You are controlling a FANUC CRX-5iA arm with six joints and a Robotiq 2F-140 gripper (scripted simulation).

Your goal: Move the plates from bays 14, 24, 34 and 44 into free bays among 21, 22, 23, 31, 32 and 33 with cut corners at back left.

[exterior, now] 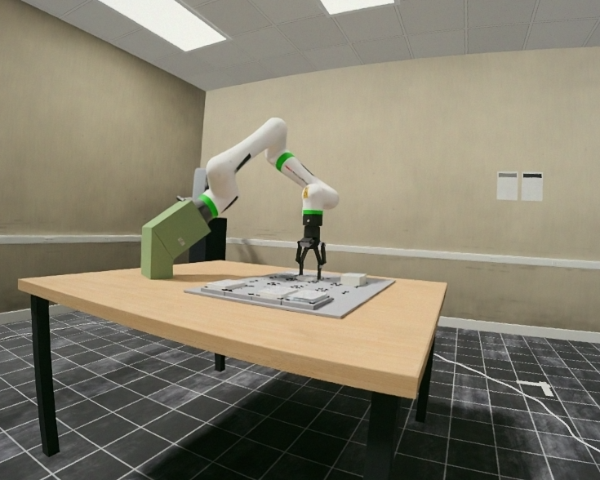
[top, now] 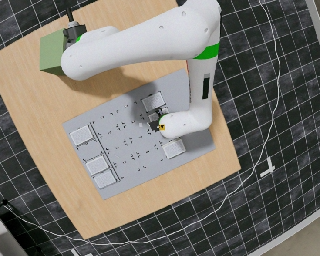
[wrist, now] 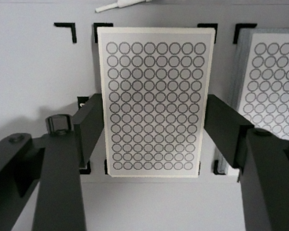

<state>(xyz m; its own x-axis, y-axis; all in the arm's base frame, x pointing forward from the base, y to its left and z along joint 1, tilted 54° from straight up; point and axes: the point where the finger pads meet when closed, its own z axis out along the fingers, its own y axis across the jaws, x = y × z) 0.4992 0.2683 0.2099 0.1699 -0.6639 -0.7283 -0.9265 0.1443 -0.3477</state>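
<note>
Now: hand 110 mm past the sealed plate, 20 mm to the left of it and 20 mm above it. The rest, counted from my hand: white block: 210 mm ahead, 40 mm to the left, 10 mm below.
</note>
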